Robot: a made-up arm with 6 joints. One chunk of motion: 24 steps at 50 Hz.
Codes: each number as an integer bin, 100 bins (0 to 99) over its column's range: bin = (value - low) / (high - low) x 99, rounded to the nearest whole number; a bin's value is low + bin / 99 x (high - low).
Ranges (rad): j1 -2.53..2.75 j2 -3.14..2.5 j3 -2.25..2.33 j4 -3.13..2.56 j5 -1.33..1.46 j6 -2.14..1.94
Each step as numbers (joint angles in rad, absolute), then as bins.
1 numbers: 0.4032 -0.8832 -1.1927 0.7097 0.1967 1.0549
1 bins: 55 40 23 67 54 78
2 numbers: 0.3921 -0.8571 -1.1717 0.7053 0.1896 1.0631
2 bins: 55 40 23 67 54 78
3 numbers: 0.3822 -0.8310 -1.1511 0.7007 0.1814 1.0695
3 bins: 55 41 24 67 54 78
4 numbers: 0.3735 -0.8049 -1.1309 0.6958 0.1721 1.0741
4 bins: 54 41 24 67 53 78
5 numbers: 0.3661 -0.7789 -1.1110 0.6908 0.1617 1.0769
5 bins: 54 41 25 66 53 78
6 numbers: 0.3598 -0.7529 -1.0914 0.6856 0.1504 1.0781
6 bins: 54 42 25 66 53 78
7 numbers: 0.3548 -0.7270 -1.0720 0.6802 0.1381 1.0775
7 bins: 54 42 25 66 52 78
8 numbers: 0.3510 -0.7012 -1.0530 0.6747 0.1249 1.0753
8 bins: 54 43 26 66 52 78
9 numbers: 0.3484 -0.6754 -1.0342 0.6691 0.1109 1.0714
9 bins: 54 43 26 66 51 78
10 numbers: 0.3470 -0.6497 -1.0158 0.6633 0.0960 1.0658
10 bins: 54 44 27 66 51 78
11 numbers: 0.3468 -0.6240 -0.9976 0.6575 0.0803 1.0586
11 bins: 54 44 27 66 50 78
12 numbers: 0.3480 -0.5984 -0.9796 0.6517 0.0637 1.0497
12 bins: 54 45 27 66 49 77
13 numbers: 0.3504 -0.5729 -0.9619 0.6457 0.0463 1.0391
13 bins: 54 45 28 66 49 77
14 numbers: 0.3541 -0.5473 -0.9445 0.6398 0.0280 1.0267
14 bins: 54 46 28 66 48 77
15 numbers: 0.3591 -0.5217 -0.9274 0.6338 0.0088 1.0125
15 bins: 54 46 29 65 48 76
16 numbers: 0.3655 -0.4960 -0.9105 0.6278 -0.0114 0.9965
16 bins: 54 46 29 65 47 76
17 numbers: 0.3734 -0.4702 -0.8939 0.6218 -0.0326 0.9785
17 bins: 54 47 29 65 46 76
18 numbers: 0.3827 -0.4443 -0.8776 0.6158 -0.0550 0.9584
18 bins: 55 47 30 65 45 75
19 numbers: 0.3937 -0.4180 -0.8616 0.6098 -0.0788 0.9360
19 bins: 55 48 30 65 44 75
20 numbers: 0.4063 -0.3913 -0.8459 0.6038 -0.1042 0.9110
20 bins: 55 48 30 65 43 74
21 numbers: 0.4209 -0.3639 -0.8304 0.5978 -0.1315 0.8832
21 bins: 55 49 31 65 43 73
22 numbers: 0.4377 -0.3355 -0.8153 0.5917 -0.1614 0.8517
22 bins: 56 49 31 65 41 73
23 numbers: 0.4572 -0.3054 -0.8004 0.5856 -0.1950 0.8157
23 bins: 56 50 31 65 40 72
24 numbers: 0.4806 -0.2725 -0.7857 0.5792 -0.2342 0.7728
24 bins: 56 50 32 65 39 71
